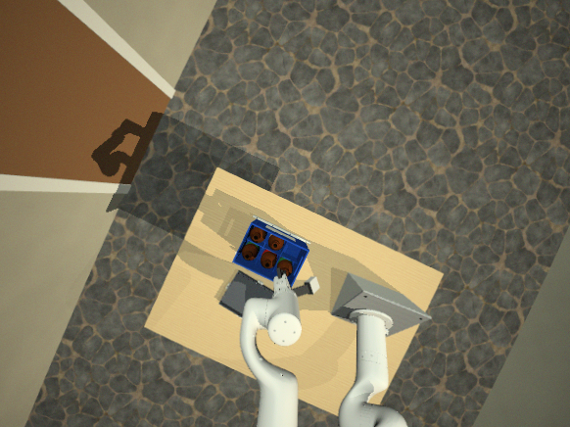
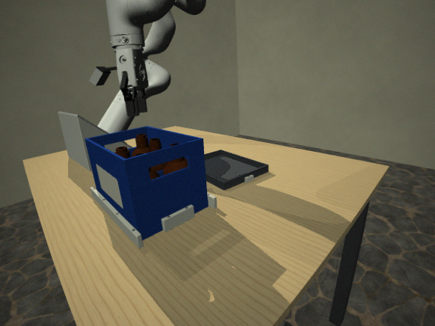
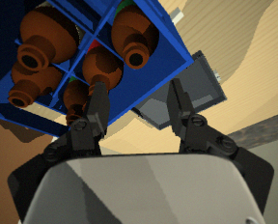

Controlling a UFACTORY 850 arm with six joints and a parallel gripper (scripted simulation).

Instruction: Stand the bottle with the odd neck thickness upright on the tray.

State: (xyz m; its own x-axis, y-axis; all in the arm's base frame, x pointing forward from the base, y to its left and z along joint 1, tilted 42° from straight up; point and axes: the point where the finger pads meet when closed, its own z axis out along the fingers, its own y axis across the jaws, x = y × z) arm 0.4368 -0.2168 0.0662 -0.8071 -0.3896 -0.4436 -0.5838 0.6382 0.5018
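Right now the brown bottle is 150 mm below my hand. Also, from my hand: blue crate 80 mm ahead, 60 mm to the right, 160 mm below; dark tray 110 mm ahead, 220 mm to the left, 230 mm below.
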